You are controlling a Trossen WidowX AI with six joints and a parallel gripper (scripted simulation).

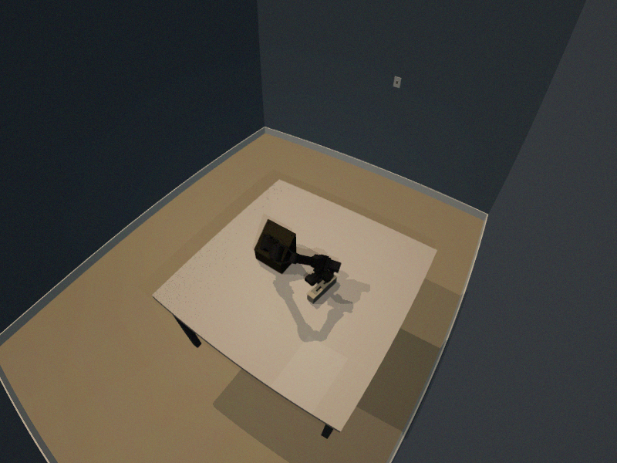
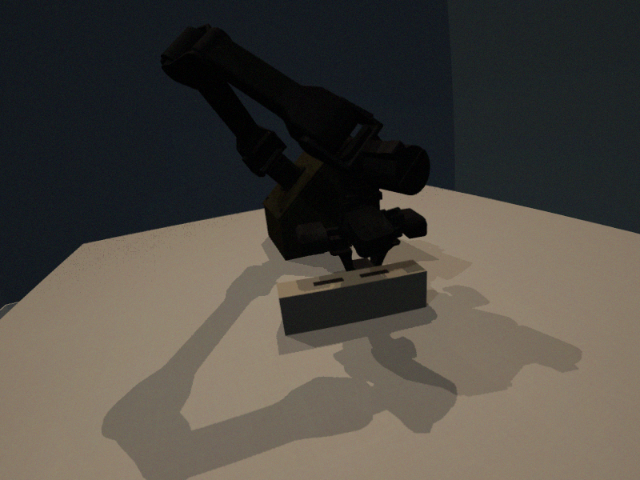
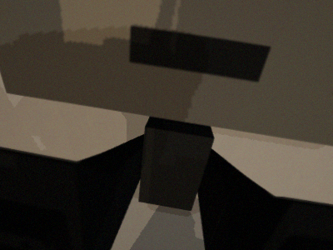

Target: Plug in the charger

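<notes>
Right now my gripper tip is 2 cm short of the dark charger and 1 cm below it.
</notes>
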